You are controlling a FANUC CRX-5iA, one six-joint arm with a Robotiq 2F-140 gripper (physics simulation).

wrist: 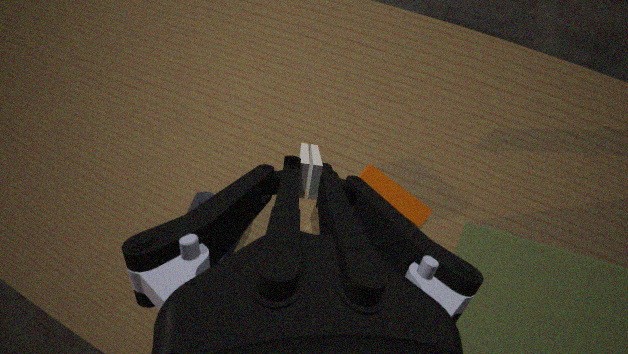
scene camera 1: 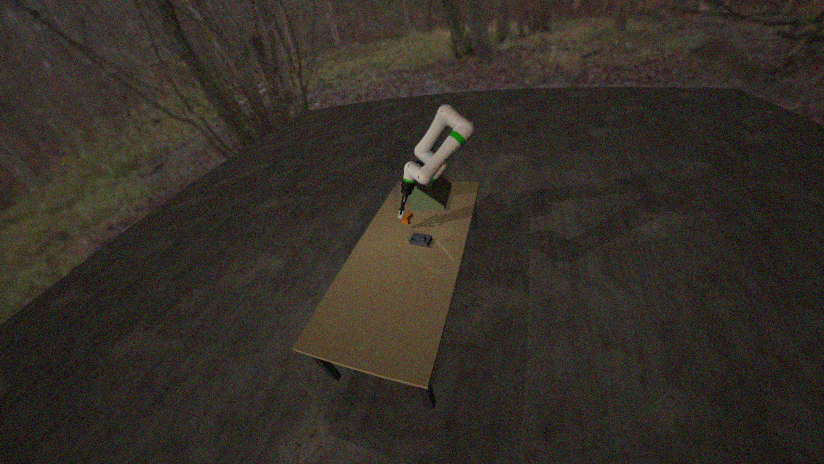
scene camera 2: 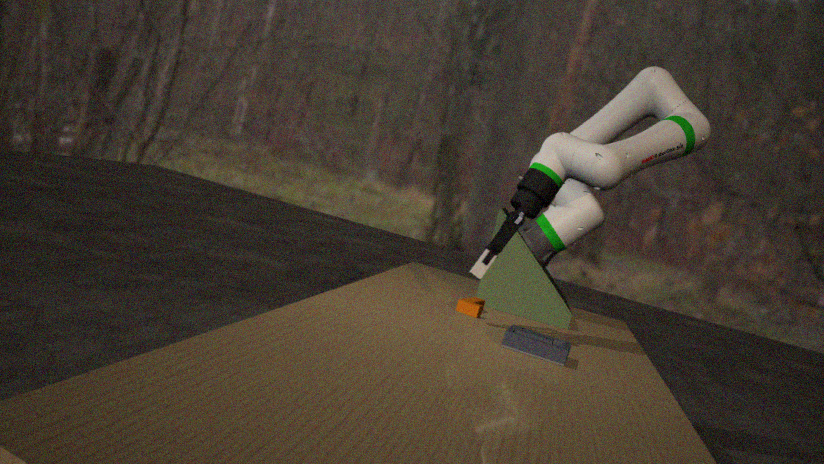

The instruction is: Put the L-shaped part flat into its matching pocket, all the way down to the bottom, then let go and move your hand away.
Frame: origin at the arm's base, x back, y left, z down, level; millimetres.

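Seen in the pictures: gripper, fingertip midpoint: (wrist: 307, 157) (scene camera 1: 399, 217) (scene camera 2: 474, 275); arm's base at its link origin: (scene camera 2: 530, 247).
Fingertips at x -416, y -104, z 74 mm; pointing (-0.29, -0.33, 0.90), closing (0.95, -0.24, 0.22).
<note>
Offsets run from my fingertips to a thing's middle. Level surfaces: height alone.
The orange L-shaped part @(dx +119, dy +14, dz +94 mm) (scene camera 1: 407, 219) (scene camera 2: 469, 307) (wrist: 395, 195) lies on the table, outside its pocket. In the wrist view it is right of the fingers and partly hidden behind the right finger linkage. The dark grey pocket block @(dx -124, dy +185, dz +91 mm) (scene camera 1: 420, 239) (scene camera 2: 536, 345) (wrist: 201, 200) stands apart from the part; in the wrist view the left linkage hides most of it. The shape of its pocket is too small to tell. My gripper (scene camera 1: 400, 215) (scene camera 2: 476, 272) (wrist: 307, 157) is shut with its pale pads together and nothing between them. It hangs tilted above the table, beside and higher than the part.
A green wedge-shaped panel (scene camera 1: 429, 200) (scene camera 2: 521, 288) (wrist: 540, 295) stands at the arm's base, close behind the gripper and the part. The wooden table @(dz +109 mm) (scene camera 1: 380, 305) (scene camera 2: 322, 380) (wrist: 150, 75) has its far side edge showing at the top right of the wrist view.
</note>
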